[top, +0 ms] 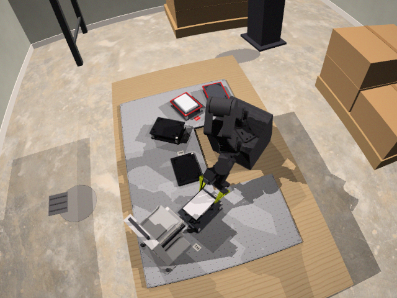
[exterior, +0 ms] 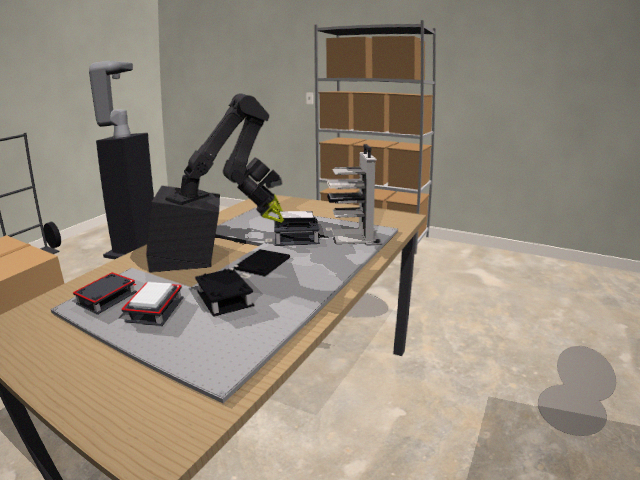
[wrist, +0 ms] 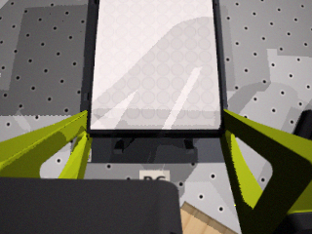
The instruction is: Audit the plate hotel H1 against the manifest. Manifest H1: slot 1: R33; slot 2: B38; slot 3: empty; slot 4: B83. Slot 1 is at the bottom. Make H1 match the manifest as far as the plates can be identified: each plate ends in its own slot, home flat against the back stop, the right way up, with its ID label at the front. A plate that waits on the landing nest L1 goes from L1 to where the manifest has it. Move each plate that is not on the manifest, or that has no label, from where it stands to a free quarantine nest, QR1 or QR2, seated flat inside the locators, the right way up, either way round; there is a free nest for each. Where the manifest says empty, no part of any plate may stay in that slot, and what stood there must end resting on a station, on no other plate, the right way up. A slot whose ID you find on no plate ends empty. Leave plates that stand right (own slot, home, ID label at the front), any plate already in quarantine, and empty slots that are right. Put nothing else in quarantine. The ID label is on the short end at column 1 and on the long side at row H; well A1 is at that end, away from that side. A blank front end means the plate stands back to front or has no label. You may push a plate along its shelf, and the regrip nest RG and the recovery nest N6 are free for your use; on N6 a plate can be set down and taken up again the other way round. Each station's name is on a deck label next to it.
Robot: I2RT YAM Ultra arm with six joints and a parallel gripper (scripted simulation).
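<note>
Now: hand 50 mm short of the regrip nest, 20 mm to the right of it and 40 mm above it. The rest, counted from my hand: RG deck label: 50 mm behind, 20 mm to the right, 90 mm below; H1 deck label: 140 mm ahead, 160 mm to the left, 90 mm below; dark well plate: 220 mm ahead, 90 mm to the left, 60 mm above.
</note>
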